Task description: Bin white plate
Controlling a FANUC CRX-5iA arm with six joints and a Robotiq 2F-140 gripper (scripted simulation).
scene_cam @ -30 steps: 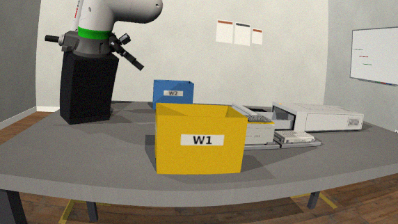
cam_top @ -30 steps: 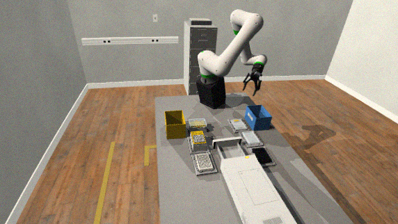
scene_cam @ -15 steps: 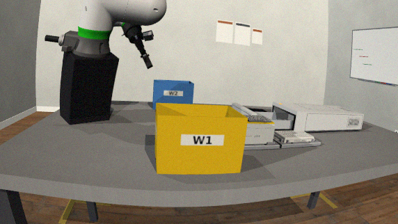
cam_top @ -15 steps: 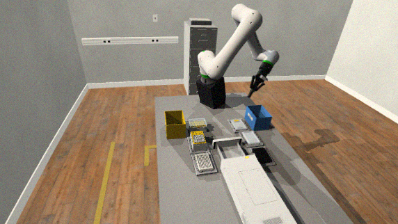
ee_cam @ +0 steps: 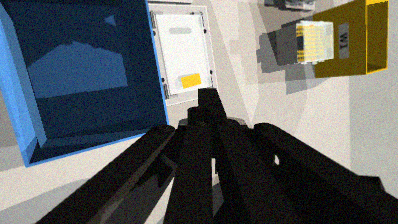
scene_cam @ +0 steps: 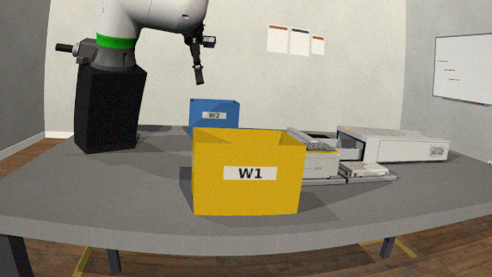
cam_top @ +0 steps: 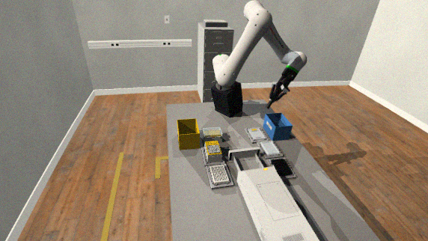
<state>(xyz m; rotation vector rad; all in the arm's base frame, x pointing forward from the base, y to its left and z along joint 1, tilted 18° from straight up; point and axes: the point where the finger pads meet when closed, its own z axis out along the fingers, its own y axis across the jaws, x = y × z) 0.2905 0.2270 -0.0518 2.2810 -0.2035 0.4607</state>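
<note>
The white plate lies 370 mm ahead of my hand, 480 mm to the right of it and 190 mm below it. Also, from my hand: black plate: 410 mm ahead, 100 mm to the right, 190 mm below; blue bin W2: 70 mm ahead, 60 mm to the left, 170 mm below; pale plate: 230 mm ahead, 90 mm to the right, 190 mm below.
</note>
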